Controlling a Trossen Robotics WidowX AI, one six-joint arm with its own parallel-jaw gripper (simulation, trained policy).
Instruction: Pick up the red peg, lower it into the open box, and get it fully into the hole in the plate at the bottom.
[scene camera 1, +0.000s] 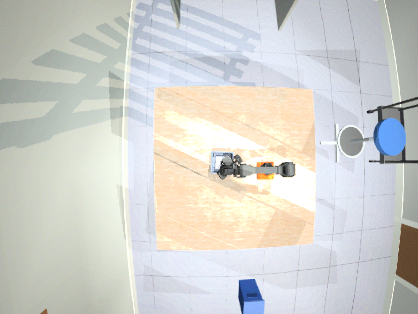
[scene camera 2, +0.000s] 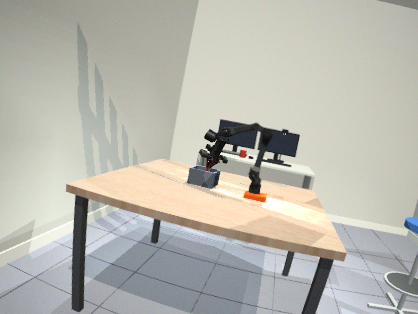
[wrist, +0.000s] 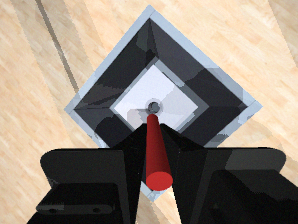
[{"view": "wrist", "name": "my gripper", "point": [153, 127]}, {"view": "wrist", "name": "dark box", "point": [224, 106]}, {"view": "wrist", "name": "red peg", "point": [158, 174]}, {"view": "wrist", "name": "pale plate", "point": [154, 87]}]
